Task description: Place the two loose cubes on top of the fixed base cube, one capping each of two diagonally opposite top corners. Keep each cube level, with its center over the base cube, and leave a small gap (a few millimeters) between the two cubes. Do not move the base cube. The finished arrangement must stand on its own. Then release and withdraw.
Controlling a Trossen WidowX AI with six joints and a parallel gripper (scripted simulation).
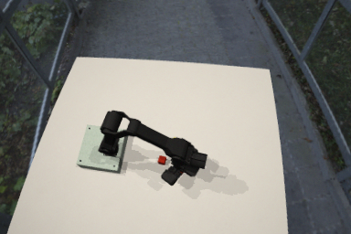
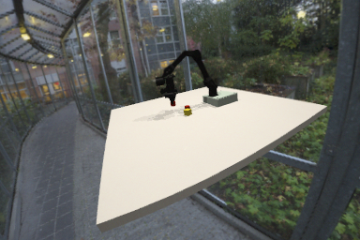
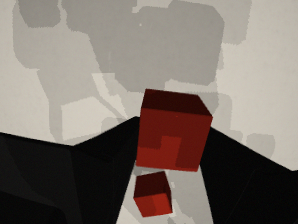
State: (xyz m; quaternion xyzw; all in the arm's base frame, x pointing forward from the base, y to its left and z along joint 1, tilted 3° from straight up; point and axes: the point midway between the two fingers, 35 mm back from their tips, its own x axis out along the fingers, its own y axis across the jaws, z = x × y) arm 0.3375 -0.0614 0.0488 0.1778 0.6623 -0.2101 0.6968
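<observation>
Now: the yellow base cube 150 mm to the left of my gripper tip, 50 mm behind it and 40 mm below it. From my gripper tip the other things lie so: red cube 90 mm behind, 50 mm to the left, 50 mm below.
</observation>
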